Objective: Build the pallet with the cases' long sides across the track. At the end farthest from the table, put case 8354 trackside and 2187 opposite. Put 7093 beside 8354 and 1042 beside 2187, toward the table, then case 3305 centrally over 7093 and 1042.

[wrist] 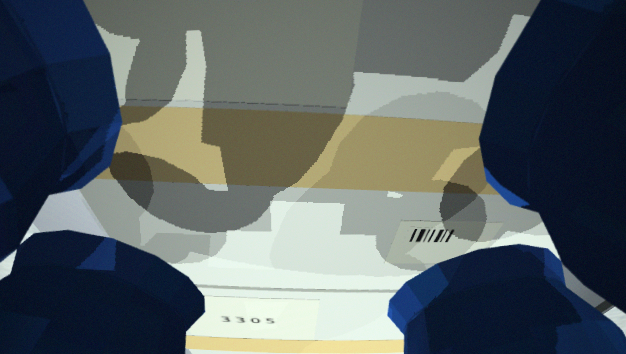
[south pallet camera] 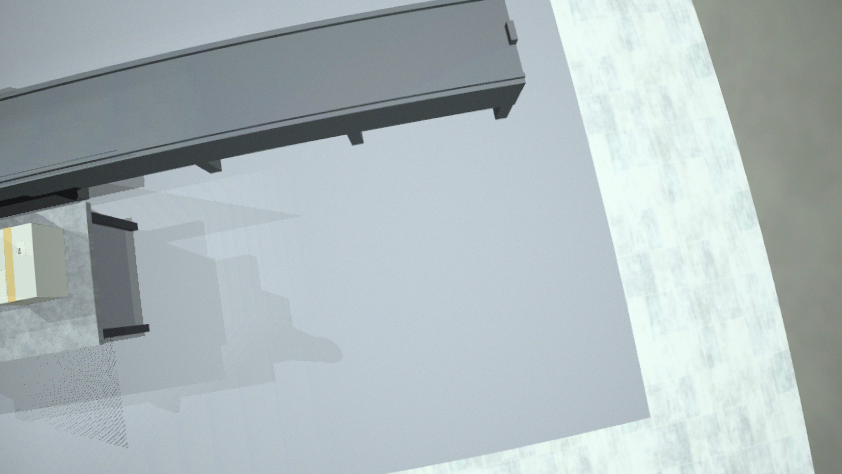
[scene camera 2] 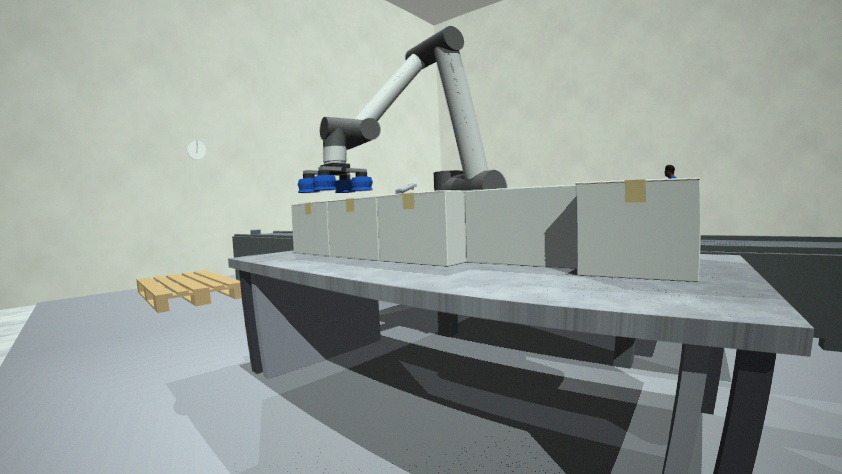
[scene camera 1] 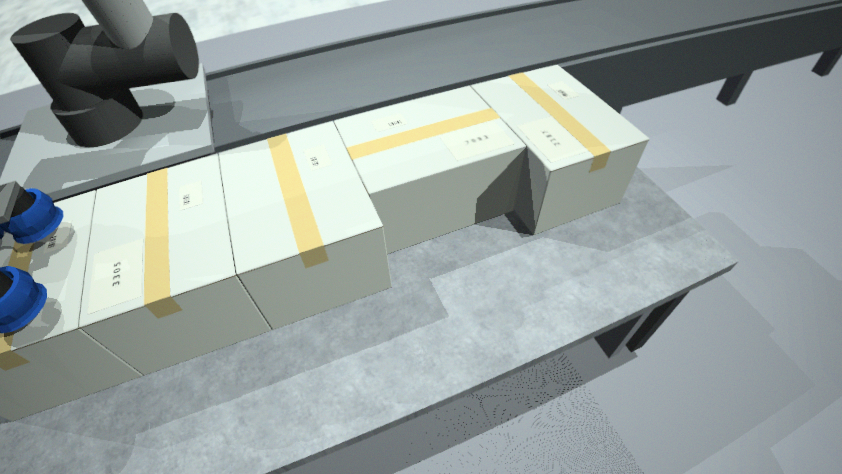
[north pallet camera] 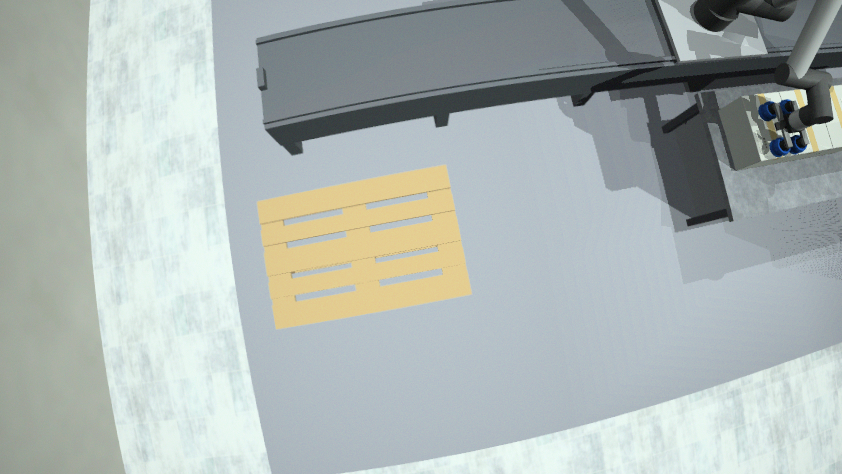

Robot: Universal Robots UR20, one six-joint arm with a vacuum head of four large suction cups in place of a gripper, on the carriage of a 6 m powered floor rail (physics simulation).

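Pixels of known places: hand, its tool point: (wrist: 300,225) (scene camera 2: 335,191); arm's base, origin of its link: (scene camera 1: 108,125) (north pallet camera: 710,15).
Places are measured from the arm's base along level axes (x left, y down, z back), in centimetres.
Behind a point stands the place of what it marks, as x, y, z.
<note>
My suction head (scene camera 1: 34,216) (scene camera 2: 334,183) (north pallet camera: 783,126) {-1.4, -23.2, -86.1} (wrist: 300,190) {-1.4, -23.2, -86.1} is open and holds nothing. Its four blue cups hang a small gap above case 8354 (scene camera 1: 47,376) {-0.6, -7.3, -101.1} (scene camera 2: 310,232) {-0.8, -5.5, -101.1} (north pallet camera: 741,135) {-16.3, -9.0, -83.2} (wrist: 310,250) {6.6, -18.3, -85.3}, the end case on the table nearest the pallet; its number label is hidden. Case 3305 (scene camera 1: 117,235) {18.8, -18.2, -80.7} (scene camera 2: 352,235) {27.7, -4.6, -101.1} (wrist: 350,320) {18.9, -18.3, -80.3} stands against it. Then come a case (scene camera 1: 294,200) {55.7, -18.3, -86.9} (scene camera 2: 412,235) {57.2, -5.0, -101.1} with no number showing, probably 1042, then 7093 (scene camera 1: 424,135) {88.9, -18.3, -78.3} (scene camera 2: 512,223) {87.0, -8.1, -91.5}, turned lengthwise, and 2187 (scene camera 1: 568,117) {124.7, -18.3, -86.3} (scene camera 2: 636,235) {123.7, -5.8, -101.1} (south pallet camera: 20,264) {130.3, -18.3, -83.1}. The wooden pallet (north pallet camera: 356,253) {-246.8, 42.5, -103.5} (scene camera 2: 202,292) {-183.9, 46.1, -99.7} bears no case.
The cases stand in a row on the grey table (scene camera 1: 530,294) {99.1, 4.0, -116.0} (scene camera 2: 471,294) {96.1, 4.0, -128.5} (north pallet camera: 777,188) {12.2, 4.1, -116.4} (south pallet camera: 58,341) {128.5, 4.1, -124.3}. The floor rail (scene camera 1: 412,64) (north pallet camera: 412,64) (south pallet camera: 294,82) runs along behind it and past the pallet. The arm's carriage (scene camera 1: 176,135) {24.1, 0.0, -19.1} (north pallet camera: 701,41) {-14.5, 0.0, -18.1} stands beside the table's pallet-side end.
</note>
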